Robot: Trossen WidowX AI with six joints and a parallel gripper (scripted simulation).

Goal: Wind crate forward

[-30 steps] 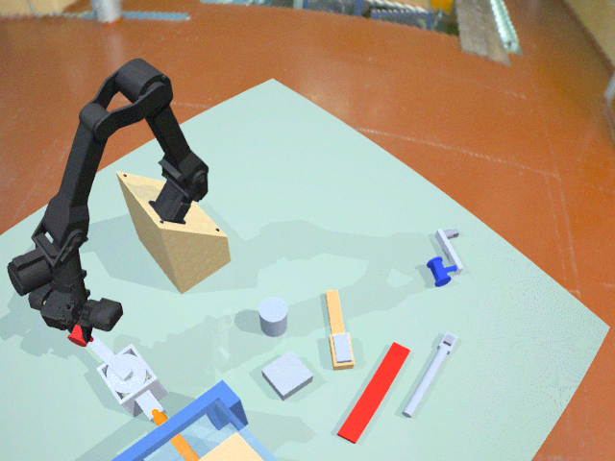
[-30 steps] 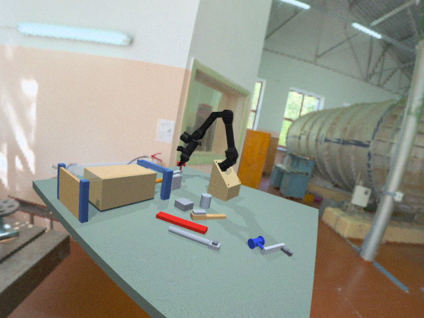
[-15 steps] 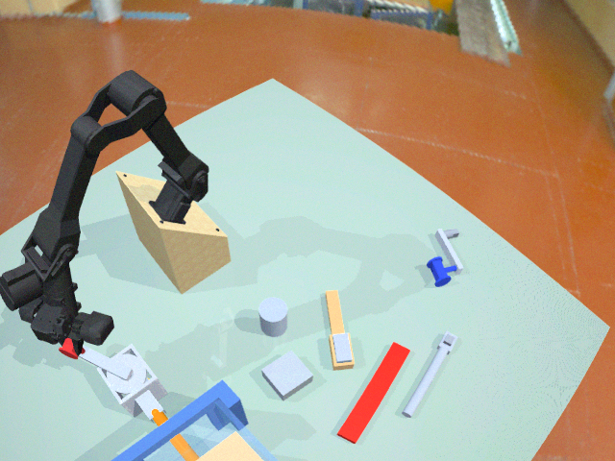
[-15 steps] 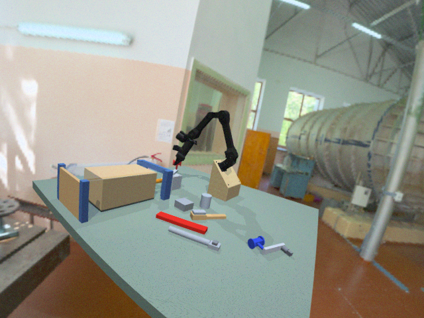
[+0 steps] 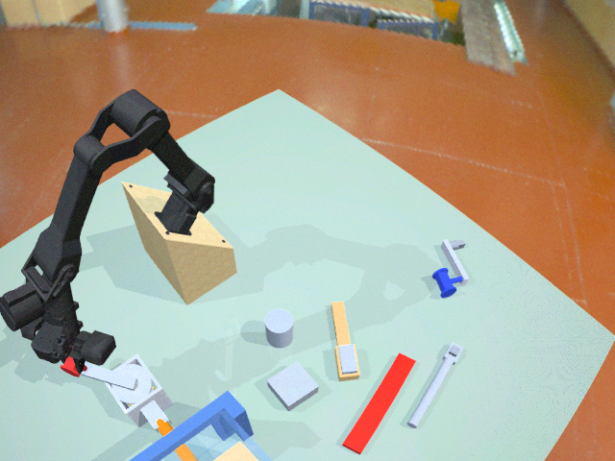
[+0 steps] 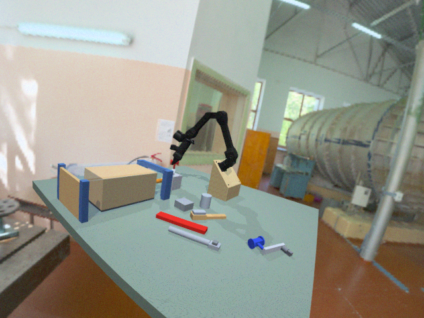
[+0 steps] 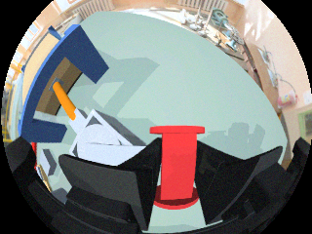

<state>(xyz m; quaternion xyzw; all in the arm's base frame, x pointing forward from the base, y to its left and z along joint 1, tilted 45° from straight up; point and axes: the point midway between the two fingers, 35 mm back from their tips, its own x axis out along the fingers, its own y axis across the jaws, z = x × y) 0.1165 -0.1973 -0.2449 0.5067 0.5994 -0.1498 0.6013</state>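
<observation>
Right now the winch handle is 4 cm to the left of my gripper tip, 3 cm below it and 2 cm ahead of it. Round my gripper tip: pale grey winch (10 cm below, 7 cm to the left, 5 cm ahead); then red knob (1 cm to the left, 1 cm behind); then blue frame (22 cm ahead, 9 cm to the left, 2 cm below).
</observation>
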